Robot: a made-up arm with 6 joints. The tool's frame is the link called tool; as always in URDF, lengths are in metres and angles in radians.
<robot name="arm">
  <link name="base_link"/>
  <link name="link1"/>
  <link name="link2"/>
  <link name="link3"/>
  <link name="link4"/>
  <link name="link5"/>
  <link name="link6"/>
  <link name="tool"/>
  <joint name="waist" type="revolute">
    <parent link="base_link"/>
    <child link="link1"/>
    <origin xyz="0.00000 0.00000 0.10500" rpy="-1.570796 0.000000 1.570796"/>
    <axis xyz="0 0 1"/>
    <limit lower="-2.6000" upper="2.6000" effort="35" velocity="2.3"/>
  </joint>
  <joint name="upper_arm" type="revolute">
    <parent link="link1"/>
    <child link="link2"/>
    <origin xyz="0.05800 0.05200 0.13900" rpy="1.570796 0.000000 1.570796"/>
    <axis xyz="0 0 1"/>
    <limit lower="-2.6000" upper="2.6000" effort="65" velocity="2.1"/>
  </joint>
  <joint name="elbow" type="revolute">
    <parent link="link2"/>
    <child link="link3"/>
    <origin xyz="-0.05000 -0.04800 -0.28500" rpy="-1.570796 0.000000 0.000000"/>
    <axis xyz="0 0 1"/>
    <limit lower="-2.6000" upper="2.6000" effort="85" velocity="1.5"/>
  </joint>
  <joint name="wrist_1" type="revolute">
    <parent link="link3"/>
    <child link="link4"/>
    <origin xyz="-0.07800 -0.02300 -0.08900" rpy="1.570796 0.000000 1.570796"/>
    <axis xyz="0 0 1"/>
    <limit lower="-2.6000" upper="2.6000" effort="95" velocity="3"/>
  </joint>
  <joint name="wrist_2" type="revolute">
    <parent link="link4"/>
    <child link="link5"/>
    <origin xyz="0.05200 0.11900 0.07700" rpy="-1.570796 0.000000 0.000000"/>
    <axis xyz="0 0 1"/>
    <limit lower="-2.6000" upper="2.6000" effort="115" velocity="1.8"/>
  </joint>
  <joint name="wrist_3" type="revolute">
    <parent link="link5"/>
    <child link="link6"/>
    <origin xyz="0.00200 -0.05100 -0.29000" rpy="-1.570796 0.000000 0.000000"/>
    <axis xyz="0 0 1"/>
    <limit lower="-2.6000" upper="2.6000" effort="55" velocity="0.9"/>
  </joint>
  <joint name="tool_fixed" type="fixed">
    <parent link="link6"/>
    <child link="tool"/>
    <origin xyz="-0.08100 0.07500 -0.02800" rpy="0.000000 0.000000 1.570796"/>
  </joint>
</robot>
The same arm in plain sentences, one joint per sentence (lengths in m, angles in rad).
The arm has six revolute joints in a row. What follows holds with every joint at zero, and every direction is one of the base frame's.
Joint 1 lies 0.105 m along +z from the base frame's origin and turns about -x, from -2.6 to 2.6 rad.
Joint 2 lies 0.139 m along -x and 0.058 m along +y and 0.052 m along -z from joint 1 and turns about +y, from -2.6 to 2.6 rad.
Joint 3 lies 0.048 m along +x and 0.285 m along -y and 0.05 m along +z from joint 2 and turns about -x, from -2.6 to 2.6 rad.
Joint 4 lies 0.089 m along +x and 0.023 m along +y and 0.078 m along +z from joint 3 and turns about -z, from -2.6 to 2.6 rad.
Joint 5 lies 0.119 m along -x and 0.052 m along -y and 0.077 m along -z from joint 4 and turns about -x, from -2.6 to 2.6 rad.
Joint 6 lies 0.29 m along +x and 0.002 m along -y and 0.051 m along -z from joint 5 and turns about +z, from -2.6 to 2.6 rad.
The tool frame, which is the frame that the pose is given for, lies 0.075 m along +x and 0.081 m along +y and 0.028 m along -z from joint 6; its axes are the base frame's turned by roll 0, pitch 0 and yaw 0 rad (as in URDF: about the fixed x, then y, then z).

